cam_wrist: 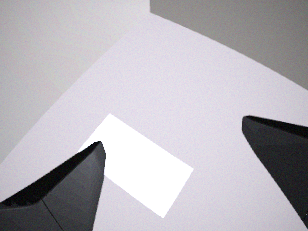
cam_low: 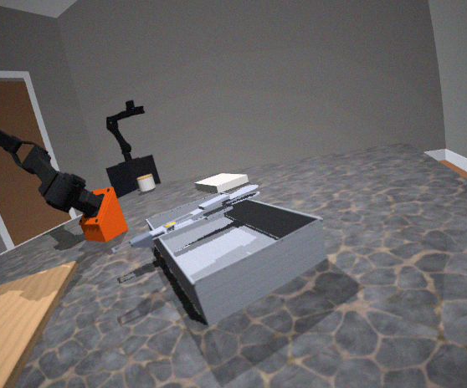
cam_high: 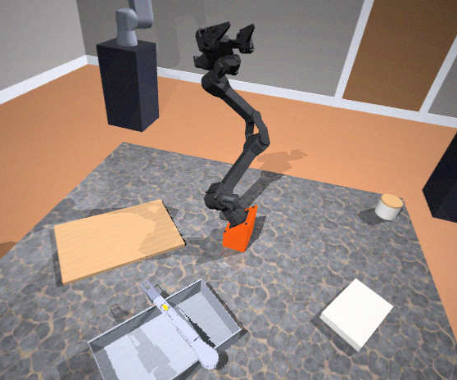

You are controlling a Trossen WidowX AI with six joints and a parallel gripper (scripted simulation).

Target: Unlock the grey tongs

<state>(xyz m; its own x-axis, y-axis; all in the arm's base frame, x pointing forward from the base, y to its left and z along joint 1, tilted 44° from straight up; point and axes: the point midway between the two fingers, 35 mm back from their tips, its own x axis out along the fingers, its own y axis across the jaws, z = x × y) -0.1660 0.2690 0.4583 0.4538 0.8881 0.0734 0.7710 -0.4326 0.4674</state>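
The yellow lock piece is 530 mm ahead of my gripper tip and 550 mm below it. From my gripper tip the other things lie so: white flat block (340 mm ahead, 490 mm to the left, 610 mm below); then wooden board (310 mm ahead, 260 mm to the right, 610 mm below); then grey roasting tin (590 mm ahead, 30 mm to the left, 590 mm below).
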